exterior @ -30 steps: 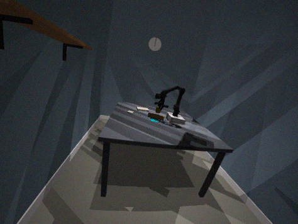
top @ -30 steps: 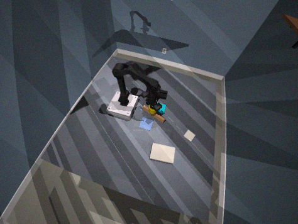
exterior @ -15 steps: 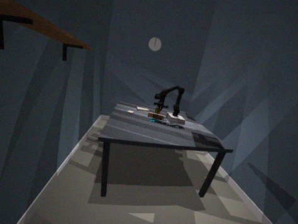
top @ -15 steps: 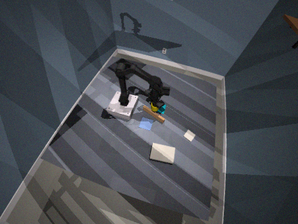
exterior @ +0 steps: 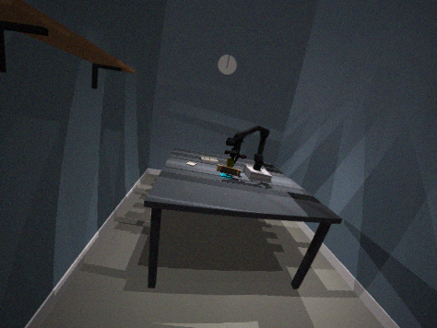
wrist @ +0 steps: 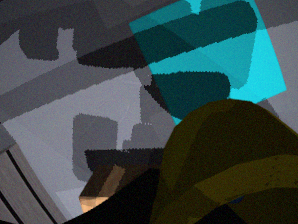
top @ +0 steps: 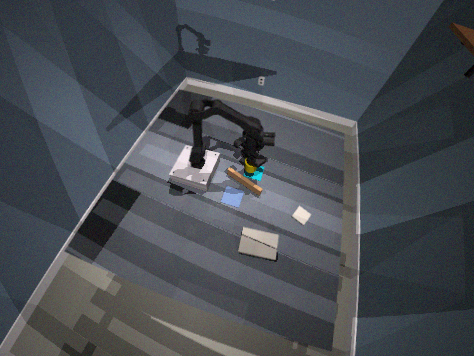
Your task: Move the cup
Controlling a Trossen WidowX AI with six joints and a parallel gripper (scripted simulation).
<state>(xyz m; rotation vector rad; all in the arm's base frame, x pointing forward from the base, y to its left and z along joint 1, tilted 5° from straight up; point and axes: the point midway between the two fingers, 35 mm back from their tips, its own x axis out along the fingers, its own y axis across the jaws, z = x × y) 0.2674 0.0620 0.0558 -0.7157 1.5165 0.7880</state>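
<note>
The cyan pad is 120 mm below my gripper tip, 50 mm ahead of it and 20 mm to the left of it. Also, from my gripper tip: wooden block: 100 mm below, 70 mm to the right, 10 mm ahead; pale blue pad: 170 mm to the right, 120 mm below, 30 mm behind; yellow cup: 20 mm to the right, 20 mm ahead.
</note>
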